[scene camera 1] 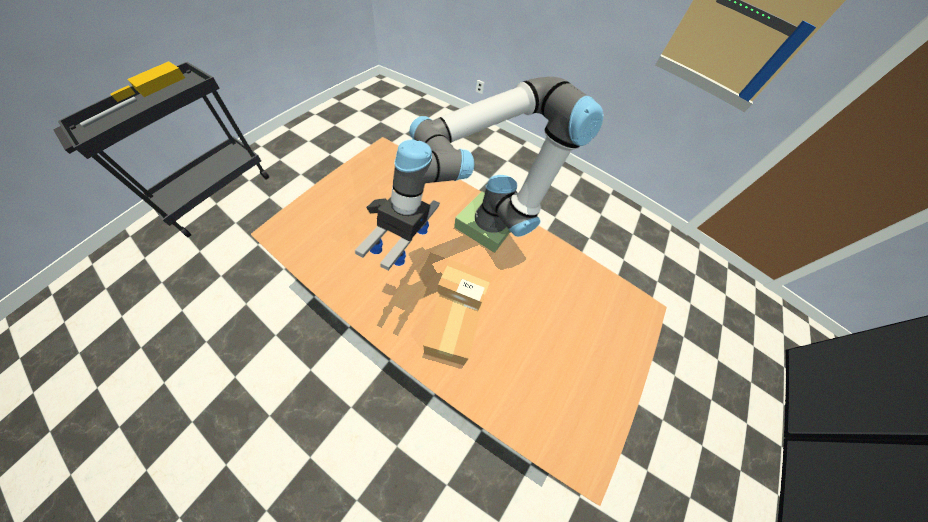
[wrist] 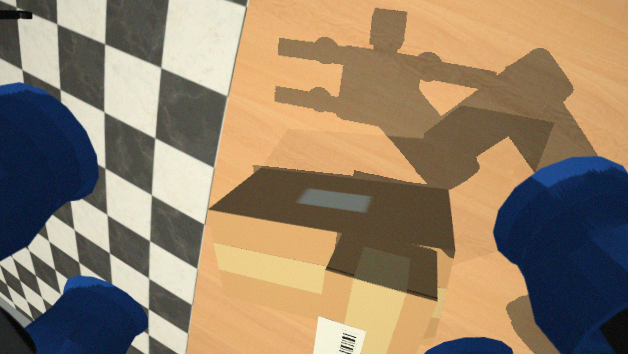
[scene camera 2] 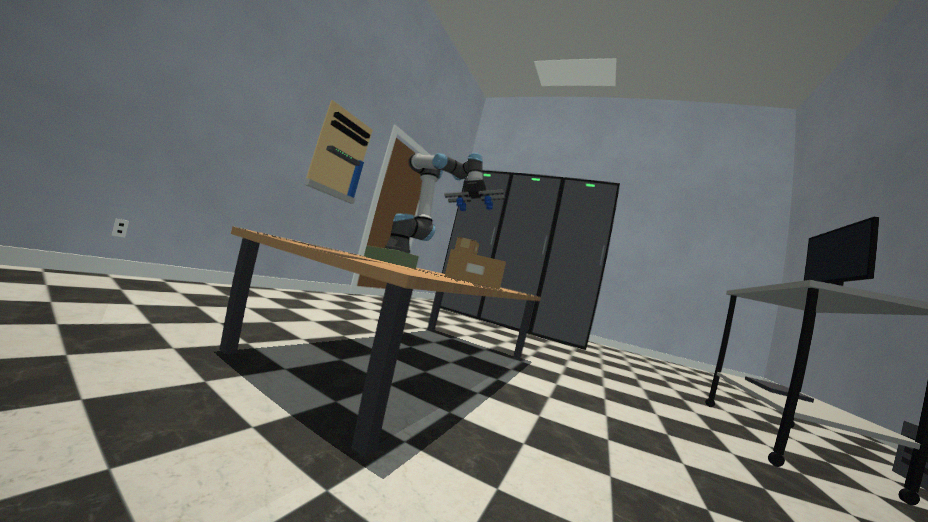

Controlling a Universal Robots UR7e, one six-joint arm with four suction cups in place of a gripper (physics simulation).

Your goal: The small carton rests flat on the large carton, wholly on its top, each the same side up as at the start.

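Places are measured from the arm's base along level axes (x right, y ahead, z up), in centimetres.
Pixels of known places: hand, tool point: [wrist: 283, 279] [scene camera 2: 474, 206]; arm's base, link origin: [scene camera 1: 491, 219] [scene camera 2: 397, 251].
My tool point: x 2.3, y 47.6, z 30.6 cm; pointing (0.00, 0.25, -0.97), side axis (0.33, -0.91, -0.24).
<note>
For each thing: its top centre in the pictures, then the offset to it from my tool point.
- small carton, top centre: [wrist: 365, 340] [scene camera 1: 465, 279] [scene camera 2: 468, 240] dz -15.1, dx -18.1, dy -10.5 cm
- large carton, top centre: [wrist: 317, 279] [scene camera 1: 458, 308] [scene camera 2: 478, 256] dz -22.5, dx -21.8, dy -3.9 cm
The small carton [scene camera 1: 456, 277] [scene camera 2: 466, 245] [wrist: 380, 297] sits flat on the large carton [scene camera 1: 449, 329] [scene camera 2: 490, 272] [wrist: 275, 255], at the end toward the arm's base. A white barcode label shows on the small carton's top. The large carton's top extends bare on one side, and a thin strip shows at the other end in the wrist view. Whether every lower edge lies within the top is hard to tell. My suction gripper [scene camera 1: 400, 242] [scene camera 2: 475, 203] is open and empty, high above the table and off to the side of the cartons. Its blue cups frame the wrist view.
The cartons stand on the wooden table [scene camera 1: 558, 363] [scene camera 2: 324, 257]. The arm's green base block [scene camera 1: 476, 234] [scene camera 2: 391, 257] stands near them. The arm's shadow falls on the table beside the cartons. A black trolley [scene camera 1: 149, 115] stands apart on the floor, and dark cabinets [scene camera 2: 535, 240] stand behind.
</note>
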